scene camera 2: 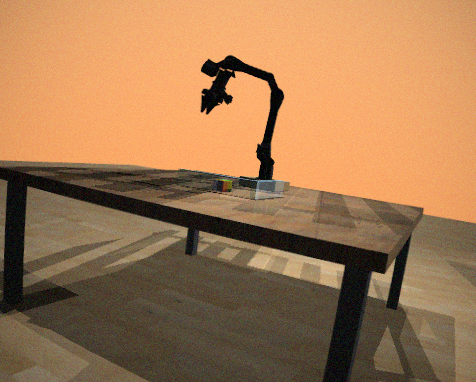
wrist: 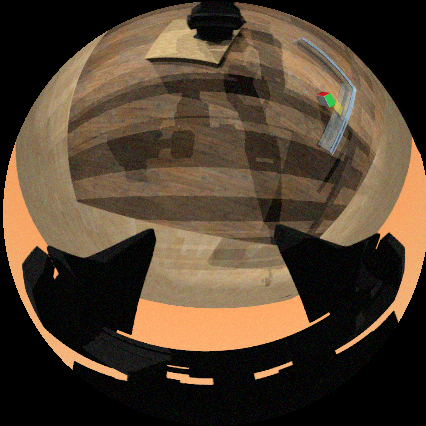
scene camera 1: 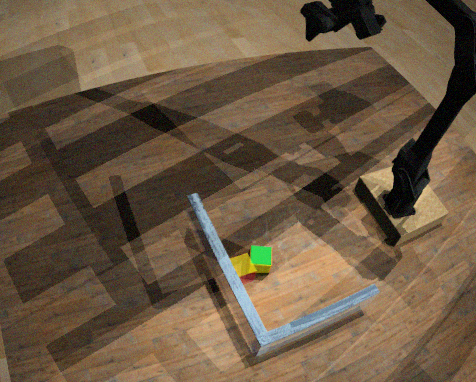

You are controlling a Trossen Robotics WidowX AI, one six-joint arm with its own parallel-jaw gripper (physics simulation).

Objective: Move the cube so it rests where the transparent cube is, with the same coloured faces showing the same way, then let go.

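Places are measured from the arm's base along level axes (x back, y right, z up), in centimetres.
Where they show: gripper, fingertip midpoint: (scene camera 2: 204, 113) (wrist: 215, 233) (scene camera 1: 321, 35); arm's base, origin of the base link: (scene camera 2: 265, 179) (wrist: 212, 33) (scene camera 1: 399, 204).
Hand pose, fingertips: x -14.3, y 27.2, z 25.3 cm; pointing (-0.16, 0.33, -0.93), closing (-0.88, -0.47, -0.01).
Each offset is from my fingertips to the top centre of the thing. Level surfaces: height alone.
The cube {dx -19.2, dy -32.1, dz -25.5 cm} (scene camera 1: 261, 255) (wrist: 329, 100) rests on the table inside the corner of a low wall. It shows a green top and a yellow side in scene camera 1, and red, green and grey faces in the wrist view. The transparent cube {dx -23.1, dy -33.4, dz -25.5 cm} (scene camera 1: 241, 265) (wrist: 339, 107) is right beside it, between it and the wall's long arm, with a yellow top and a red side in scene camera 1. In scene camera 2 the two overlap as a small coloured patch. My gripper (scene camera 1: 336, 35) (scene camera 2: 205, 112) (wrist: 215, 233) is open and empty, high above the table and far from the cube.
The L-shaped, pale blue see-through wall (scene camera 1: 215, 242) (scene camera 2: 270, 188) (wrist: 354, 91) stands close beside the transparent cube. The arm's wooden base block (scene camera 1: 425, 220) (wrist: 172, 50) sits on the table {dz -29.5 cm} (scene camera 2: 350, 220). Dark shadows cross the table top.
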